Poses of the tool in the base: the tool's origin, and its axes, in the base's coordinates. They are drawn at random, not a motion.
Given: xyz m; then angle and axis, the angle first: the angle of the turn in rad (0 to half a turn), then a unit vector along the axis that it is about.
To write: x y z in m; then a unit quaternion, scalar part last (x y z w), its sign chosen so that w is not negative. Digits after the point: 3 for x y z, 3 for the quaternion.
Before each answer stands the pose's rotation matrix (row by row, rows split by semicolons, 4 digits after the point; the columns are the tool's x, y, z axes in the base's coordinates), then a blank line. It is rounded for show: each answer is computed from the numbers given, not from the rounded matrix.
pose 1, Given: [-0.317 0.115 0.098 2.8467 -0.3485 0.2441 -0.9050]
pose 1, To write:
-0.7192 0.0966 0.6881; -0.4295 -0.8402 -0.3310; 0.5462 -0.5335 0.6458

[-0.317 0.115 0.098 -0.345 0.241 -0.895 0.147]
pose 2, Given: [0.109 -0.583 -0.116 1.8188 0.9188 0.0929 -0.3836]
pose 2, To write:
0.8060 0.4782 -0.3489; -0.2656 -0.2347 -0.9351; -0.5290 0.8463 -0.0622

[0.109 -0.583 -0.116 0.725 0.073 -0.303 0.614]
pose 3, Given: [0.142 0.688 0.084 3.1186 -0.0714 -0.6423 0.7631]
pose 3, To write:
-0.9895 0.0742 -0.1237; 0.1093 -0.1747 -0.9785; -0.0942 -0.9818 0.1648

[0.142 0.688 0.084 -0.071 -0.642 0.763 0.011]
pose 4, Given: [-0.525 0.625 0.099 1.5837 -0.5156 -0.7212 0.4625]
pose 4, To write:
0.2564 -0.0858 -0.9628; 0.8392 0.5140 0.1777; 0.4796 -0.8535 0.2038

[-0.525 0.625 0.099 -0.367 -0.513 0.329 0.703]
